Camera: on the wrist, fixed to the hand. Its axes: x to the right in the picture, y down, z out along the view.
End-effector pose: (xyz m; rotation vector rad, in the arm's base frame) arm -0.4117 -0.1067 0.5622 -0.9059 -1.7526 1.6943
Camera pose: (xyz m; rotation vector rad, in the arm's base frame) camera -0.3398 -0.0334 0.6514 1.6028 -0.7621 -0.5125
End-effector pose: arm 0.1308 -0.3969 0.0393 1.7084 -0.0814 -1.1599
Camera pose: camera 0.1741 -0.2853 -0.0251 -0.0672 -1.5946 1.3296
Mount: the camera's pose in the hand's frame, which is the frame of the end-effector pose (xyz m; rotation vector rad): 0.0045 -0.0825 -0.1080 0.1160 -0.1777 -3.1273
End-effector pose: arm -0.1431 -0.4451 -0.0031 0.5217 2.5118 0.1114
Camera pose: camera -0.2339 -0.5158 0.0694 -2.7455 0.5453 -0.9759
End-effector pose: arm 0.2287 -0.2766 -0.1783 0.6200 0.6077 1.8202
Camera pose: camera 0.2114 -0.2596 -0.3121 -0.4132 0.5608 -1.2013
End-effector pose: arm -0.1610 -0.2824 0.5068 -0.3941 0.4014 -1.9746
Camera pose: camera -0.2765 -0.2415 0.4478 0.4176 0.4778 1.1062
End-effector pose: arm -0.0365 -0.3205 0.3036 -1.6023 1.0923 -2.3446
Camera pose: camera -0.1049 -0.2077 0.3364 0.8846 1.2226 0.0783
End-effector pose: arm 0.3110 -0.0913 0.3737 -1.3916 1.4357 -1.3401
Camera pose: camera 0.2253 -0.0650 0.4760 1.4081 1.4142 0.8597
